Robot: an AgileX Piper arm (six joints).
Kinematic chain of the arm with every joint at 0, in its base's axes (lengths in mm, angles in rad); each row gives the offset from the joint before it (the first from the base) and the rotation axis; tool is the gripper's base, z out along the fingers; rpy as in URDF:
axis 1: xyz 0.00 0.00 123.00 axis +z
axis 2: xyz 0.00 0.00 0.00 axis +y
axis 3: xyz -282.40 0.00 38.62 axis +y
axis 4: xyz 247.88 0.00 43.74 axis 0.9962 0 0.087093
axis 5: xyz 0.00 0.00 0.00 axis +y
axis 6: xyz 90.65 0.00 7.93 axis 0.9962 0 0.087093
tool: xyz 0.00 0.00 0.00 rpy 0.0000 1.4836 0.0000
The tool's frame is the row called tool.
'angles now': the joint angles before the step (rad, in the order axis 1, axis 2, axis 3, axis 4, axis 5, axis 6). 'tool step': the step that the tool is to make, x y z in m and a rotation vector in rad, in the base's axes. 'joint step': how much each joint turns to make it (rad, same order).
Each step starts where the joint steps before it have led.
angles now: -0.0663, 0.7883, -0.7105, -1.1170, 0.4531, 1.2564
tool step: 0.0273, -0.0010, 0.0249, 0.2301, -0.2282, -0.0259
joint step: -0.0003, 0.1079, -0.1028, -0.2278, -0.0482, 0.5183
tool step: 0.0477, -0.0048, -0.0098, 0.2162, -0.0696, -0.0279
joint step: -0.0087, 0.1847, -0.0680, -0.1857, -0.0157, 0.4412
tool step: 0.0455, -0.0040, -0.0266, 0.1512, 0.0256, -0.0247
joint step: -0.0037, 0.1816, -0.0545, -0.0706, -0.0059, 0.2383
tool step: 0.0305, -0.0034, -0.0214, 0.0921, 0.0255, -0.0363
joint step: 0.0000, 0.1287, -0.0494, -0.0162, 0.0120, 0.1216
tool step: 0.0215, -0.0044, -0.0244, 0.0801, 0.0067, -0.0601
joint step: -0.0002, 0.1052, -0.0218, -0.0604, 0.0335, 0.1699
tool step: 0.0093, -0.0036, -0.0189, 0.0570, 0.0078, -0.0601
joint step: 0.0001, 0.0612, -0.0014, -0.0147, 0.0364, 0.1009
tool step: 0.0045, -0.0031, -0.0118, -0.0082, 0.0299, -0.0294
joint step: -0.0008, 0.0371, -0.0002, -0.0038, 0.0310, 0.0087
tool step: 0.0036, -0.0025, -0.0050, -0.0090, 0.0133, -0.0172
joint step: -0.0022, 0.0231, -0.0083, -0.0016, 0.0181, 0.0000
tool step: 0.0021, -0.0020, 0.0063, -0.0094, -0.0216, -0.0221
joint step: 0.0000, 0.0020, -0.0213, 0.0040, 0.0232, 0.0001
